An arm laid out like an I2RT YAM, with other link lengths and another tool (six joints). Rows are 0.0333 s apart.
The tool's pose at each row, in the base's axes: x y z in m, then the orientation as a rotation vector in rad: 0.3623 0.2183 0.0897 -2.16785 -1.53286 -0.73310; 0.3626 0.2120 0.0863 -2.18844 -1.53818 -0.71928; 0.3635 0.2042 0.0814 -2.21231 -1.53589 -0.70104; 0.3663 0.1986 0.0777 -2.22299 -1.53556 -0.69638; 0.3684 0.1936 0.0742 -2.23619 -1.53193 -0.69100; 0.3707 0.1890 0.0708 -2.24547 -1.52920 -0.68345; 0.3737 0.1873 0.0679 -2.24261 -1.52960 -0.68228; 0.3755 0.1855 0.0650 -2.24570 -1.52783 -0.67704; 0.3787 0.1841 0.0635 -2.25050 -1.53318 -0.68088
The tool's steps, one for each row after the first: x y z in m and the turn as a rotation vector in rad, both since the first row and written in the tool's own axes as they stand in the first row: -0.0067 0.0024 -0.0009 -0.00704 -0.01959 0.00337; -0.0152 0.0059 -0.0014 -0.01252 -0.03986 0.01331; -0.0209 0.0104 -0.0012 -0.01712 -0.04772 0.01656; -0.0262 0.0141 -0.0010 -0.02243 -0.05600 0.02264; -0.0311 0.0178 -0.0005 -0.02408 -0.06337 0.02773; -0.0334 0.0212 0.0014 -0.02155 -0.06242 0.02714; -0.0360 0.0236 0.0029 -0.02044 -0.06572 0.02995; -0.0371 0.0271 0.0039 -0.02686 -0.06886 0.02651
